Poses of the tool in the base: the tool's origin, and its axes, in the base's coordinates. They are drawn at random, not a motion.
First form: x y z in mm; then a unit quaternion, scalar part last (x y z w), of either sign.
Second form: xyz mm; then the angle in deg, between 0 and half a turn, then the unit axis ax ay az. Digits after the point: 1 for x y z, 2 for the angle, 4 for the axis.
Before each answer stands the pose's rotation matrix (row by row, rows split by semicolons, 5 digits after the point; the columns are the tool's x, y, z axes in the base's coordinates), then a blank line. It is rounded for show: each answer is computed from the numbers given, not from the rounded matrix.
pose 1, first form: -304.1, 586.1, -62.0, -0.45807, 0.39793, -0.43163, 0.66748
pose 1, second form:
0.31070 0.21165 0.92664; -0.94076 0.20774 0.26799; -0.13579 -0.95501 0.26365

-304.1, 586.1, -62.0, 96.25, -0.6152, 0.5344, -0.5797
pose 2, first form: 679.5, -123.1, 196.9, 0.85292, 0.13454, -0.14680, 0.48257
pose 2, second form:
0.92070 0.37119 -0.12057; 0.08782 -0.49805 -0.86269; -0.38027 0.78369 -0.49115

679.5, -123.1, 196.9, 122.29, 0.9738, 0.1536, -0.1676
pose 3, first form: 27.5, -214.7, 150.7, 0.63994, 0.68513, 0.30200, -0.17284
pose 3, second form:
-0.12121 0.98128 0.14969; 0.77249 -0.00145 0.63503; 0.62336 0.19260 -0.75785

27.5, -214.7, 150.7, 160.09, -0.6497, -0.6956, -0.3066
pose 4, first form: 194.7, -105.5, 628.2, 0.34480, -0.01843, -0.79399, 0.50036
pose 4, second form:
-0.26151 0.78185 -0.56597; -0.80727 -0.49860 -0.31578; -0.52909 0.37431 0.76155

194.7, -105.5, 628.2, 119.95, 0.3982, -0.0213, -0.9170
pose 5, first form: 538.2, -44.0, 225.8, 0.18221, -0.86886, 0.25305, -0.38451
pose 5, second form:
-0.63790 -0.12203 0.76039; -0.51123 0.80553 -0.29961; -0.57595 -0.57985 -0.57624

538.2, -44.0, 225.8, 134.77, -0.1974, 0.9412, -0.2741
